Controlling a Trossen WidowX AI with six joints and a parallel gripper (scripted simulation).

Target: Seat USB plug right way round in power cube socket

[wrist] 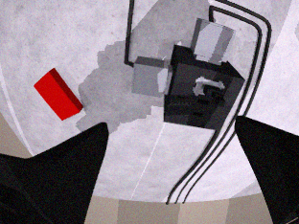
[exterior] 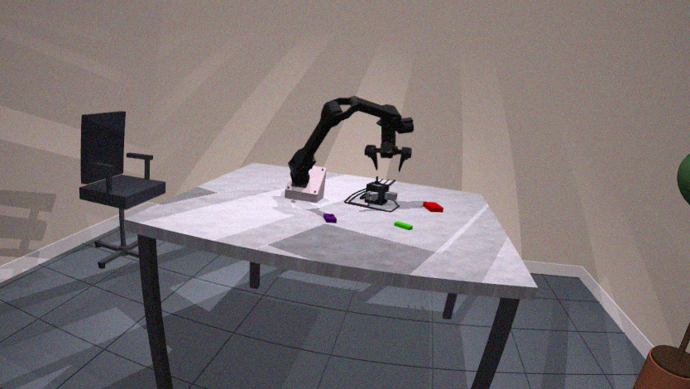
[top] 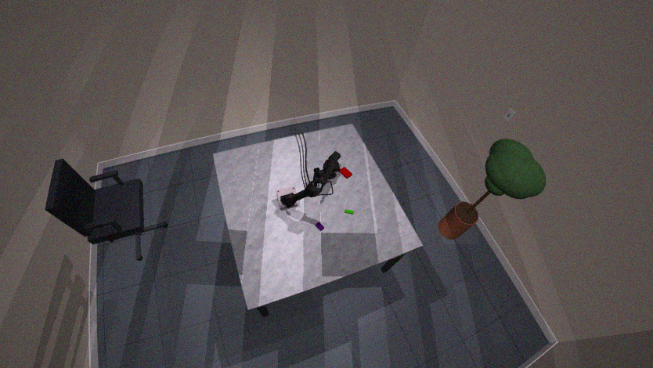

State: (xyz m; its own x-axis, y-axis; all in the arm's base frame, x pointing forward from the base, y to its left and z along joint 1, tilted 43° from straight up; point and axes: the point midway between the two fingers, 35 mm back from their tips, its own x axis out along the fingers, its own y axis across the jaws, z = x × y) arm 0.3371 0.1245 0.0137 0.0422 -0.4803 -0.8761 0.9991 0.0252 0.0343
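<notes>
The grey USB plug lies 5 cm below my gripper tip, 4 cm behind it and 1 cm to the left of it. Also, from my gripper tip: green block (29 cm to the right, 14 cm below, 10 cm ahead); then red block (21 cm ahead, 13 cm below, 5 cm to the left); then USB socket (7 cm below, 4 cm behind, 1 cm to the left).
</notes>
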